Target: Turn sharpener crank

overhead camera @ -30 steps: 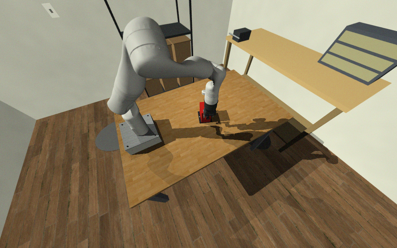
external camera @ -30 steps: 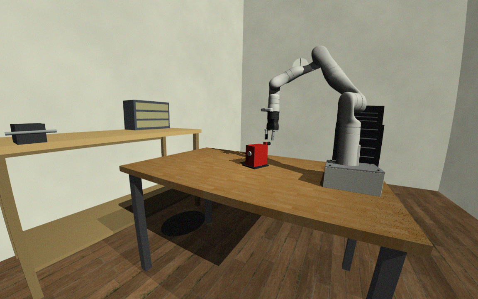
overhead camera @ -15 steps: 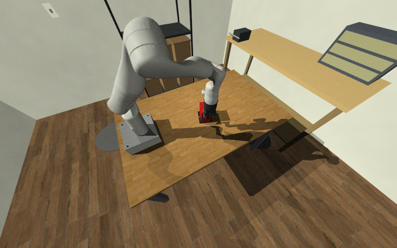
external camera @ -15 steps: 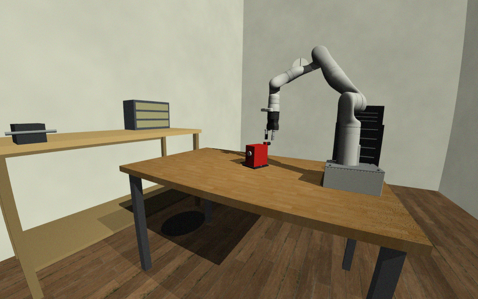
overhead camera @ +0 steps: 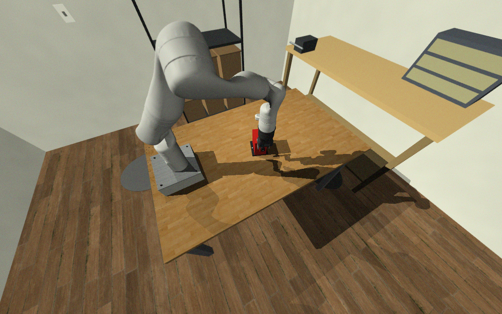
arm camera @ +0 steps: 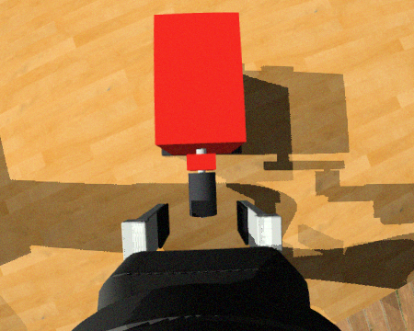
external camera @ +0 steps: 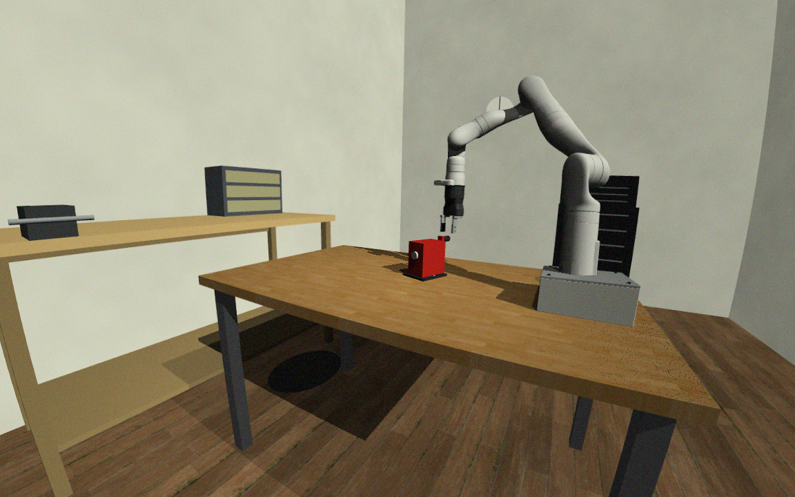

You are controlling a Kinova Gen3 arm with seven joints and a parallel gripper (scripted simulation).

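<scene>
My gripper is now 4 cm above the dark cylindrical handle, 1 cm to the right of it and 1 cm short of it.
</scene>
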